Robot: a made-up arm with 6 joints.
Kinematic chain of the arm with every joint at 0, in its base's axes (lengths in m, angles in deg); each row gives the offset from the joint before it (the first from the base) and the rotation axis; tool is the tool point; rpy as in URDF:
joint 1: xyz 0 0 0.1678 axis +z
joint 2: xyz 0 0 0 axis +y
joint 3: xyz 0.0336 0 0.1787 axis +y
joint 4: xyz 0.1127 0 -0.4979 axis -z
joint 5: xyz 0 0 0 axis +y
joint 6: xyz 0.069 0 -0.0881 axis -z
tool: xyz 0 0 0 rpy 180 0 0
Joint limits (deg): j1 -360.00..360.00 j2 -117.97..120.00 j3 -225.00..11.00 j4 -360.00..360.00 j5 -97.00..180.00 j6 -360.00..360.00
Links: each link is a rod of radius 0.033 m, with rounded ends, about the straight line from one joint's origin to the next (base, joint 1, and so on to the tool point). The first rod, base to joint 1, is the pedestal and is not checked.
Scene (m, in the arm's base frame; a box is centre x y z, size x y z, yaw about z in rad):
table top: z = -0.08
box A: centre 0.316 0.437 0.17 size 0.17 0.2 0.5 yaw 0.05
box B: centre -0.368 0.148 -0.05 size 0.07 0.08 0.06 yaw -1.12
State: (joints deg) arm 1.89 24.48 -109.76 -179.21 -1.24 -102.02
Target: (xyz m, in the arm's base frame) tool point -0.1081 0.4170 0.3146
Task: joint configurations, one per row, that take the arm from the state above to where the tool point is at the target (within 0.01 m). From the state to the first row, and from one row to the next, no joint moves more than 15 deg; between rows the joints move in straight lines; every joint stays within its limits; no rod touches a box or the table.
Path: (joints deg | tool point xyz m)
1: 11.94 13.09 -108.83 -176.92 -8.14 -103.41 | 0.6277 0.1372 0.4237
2: 21.99 1.70 -107.90 -174.63 -15.04 -104.79 | 0.5300 0.2231 0.5257
3: 32.04 -9.69 -106.96 -172.33 -21.94 -106.18 | 0.4090 0.2712 0.6129
4: 42.10 -21.09 -106.03 -170.04 -28.85 -107.56 | 0.2791 0.2762 0.6826
5: 56.63 -22.56 -94.25 -168.31 -36.73 -106.18 | 0.2182 0.3711 0.5897
6: 71.17 -24.04 -82.47 -166.57 -44.61 -104.79 | 0.1201 0.4320 0.4948
7: 85.71 -25.51 -70.69 -164.83 -52.49 -103.41 | 0.0042 0.4477 0.4019
8: 100.25 -26.99 -58.91 -163.10 -60.36 -102.02 | -0.1081 0.4170 0.3146

